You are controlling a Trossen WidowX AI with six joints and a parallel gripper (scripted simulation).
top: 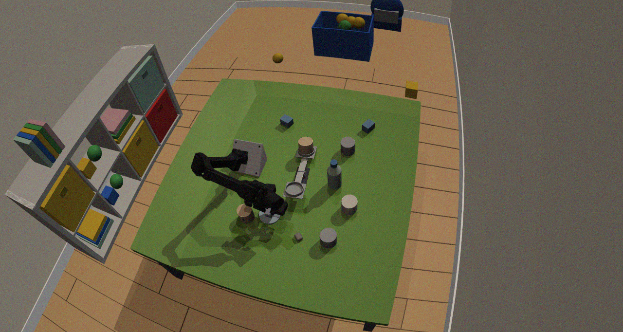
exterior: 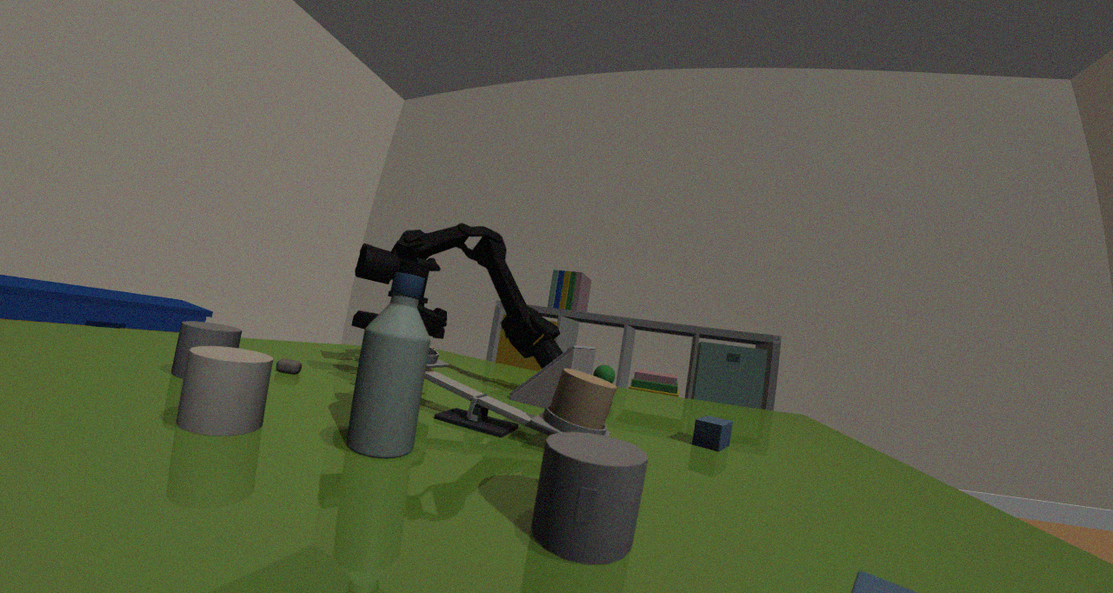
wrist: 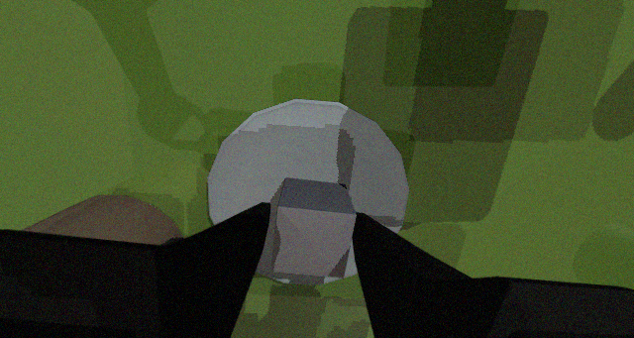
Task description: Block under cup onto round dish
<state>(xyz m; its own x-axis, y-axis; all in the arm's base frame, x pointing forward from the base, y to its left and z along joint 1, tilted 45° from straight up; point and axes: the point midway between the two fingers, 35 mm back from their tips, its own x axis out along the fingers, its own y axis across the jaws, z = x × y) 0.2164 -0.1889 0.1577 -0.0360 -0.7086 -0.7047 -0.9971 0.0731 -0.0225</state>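
Now: gripper tip right at the grey block. From my gripper tip the other things lie so: pale round dish (10 mm below); small pebble (160 mm ahead, 80 mm to the right, 10 mm below); brown cup (100 mm behind, 50 mm to the right, 20 mm above).
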